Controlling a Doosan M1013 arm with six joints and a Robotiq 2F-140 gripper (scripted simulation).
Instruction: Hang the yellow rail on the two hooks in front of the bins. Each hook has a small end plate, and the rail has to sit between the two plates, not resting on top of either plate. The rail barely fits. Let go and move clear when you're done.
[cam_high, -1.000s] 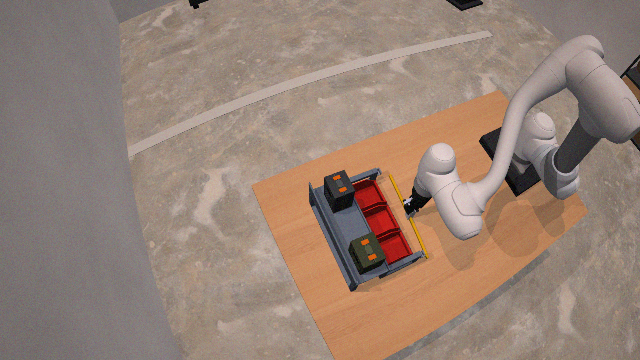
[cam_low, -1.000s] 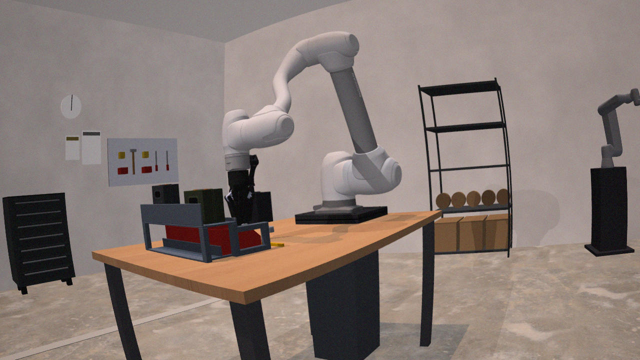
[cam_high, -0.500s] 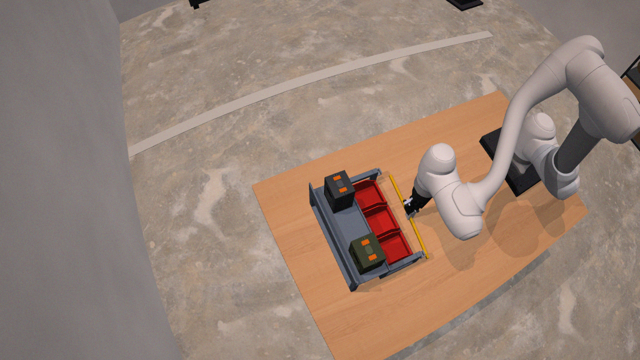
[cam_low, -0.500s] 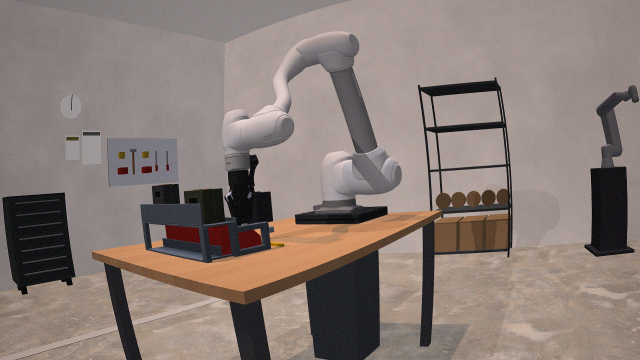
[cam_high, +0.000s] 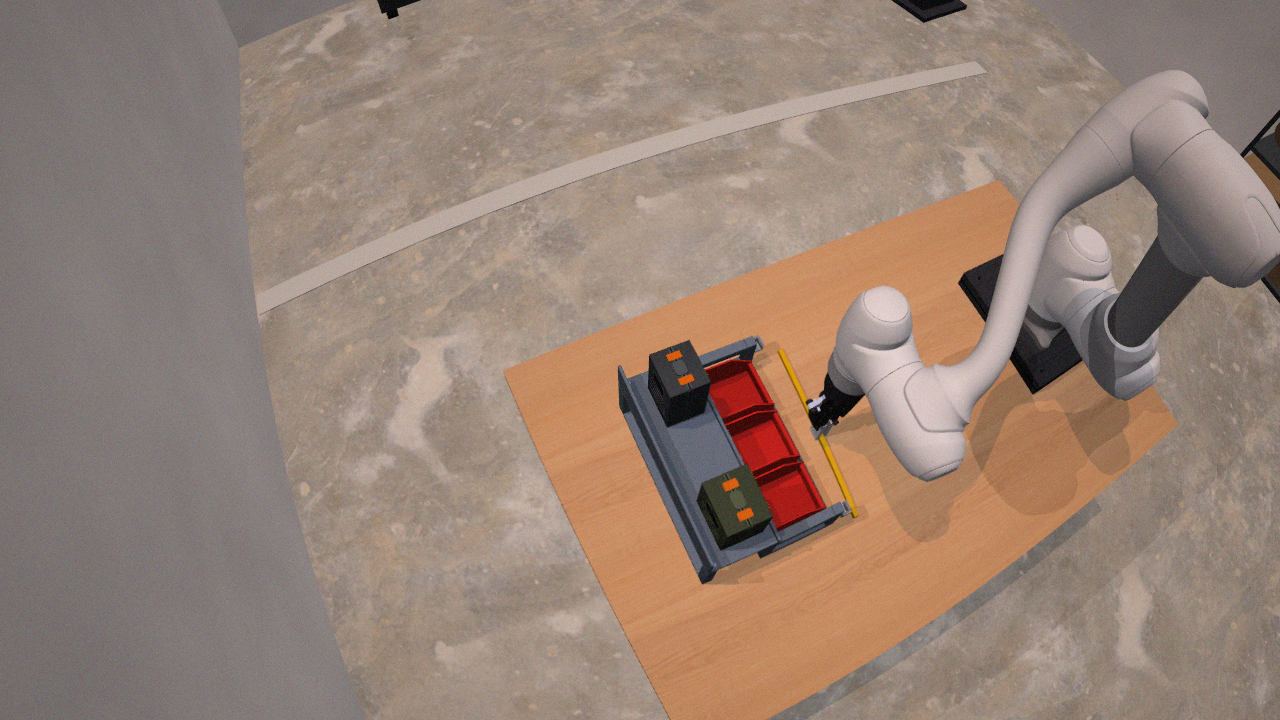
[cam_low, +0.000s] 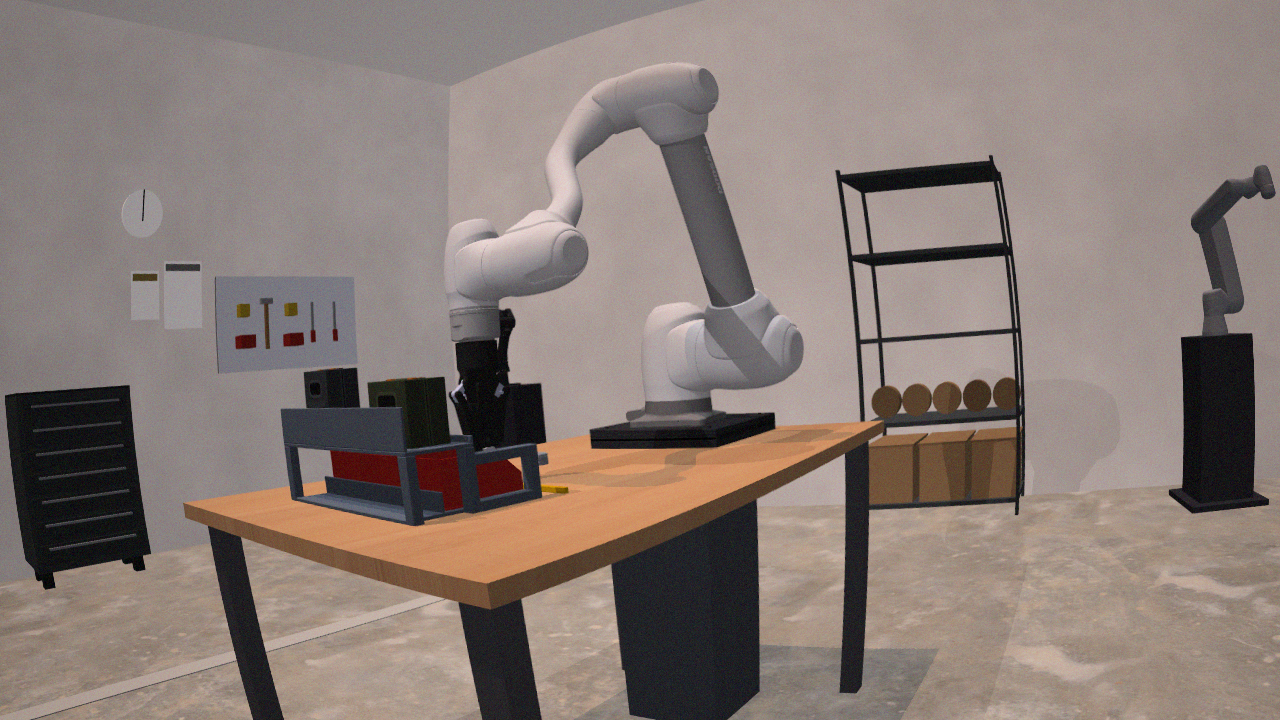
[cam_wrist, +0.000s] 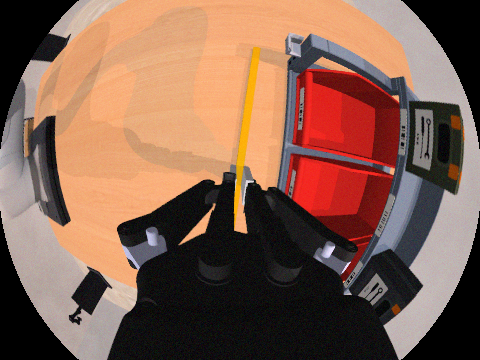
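Now: the rack bar 6 cm ahead of my hand, 2 cm to the right of it and 3 cm below it. From my hand the other things lie so: green box: 27 cm ahead, 5 cm to the left, 11 cm above; then yellow rail: 3 cm below; then black box: 22 cm ahead, 18 cm to the right, 13 cm above.
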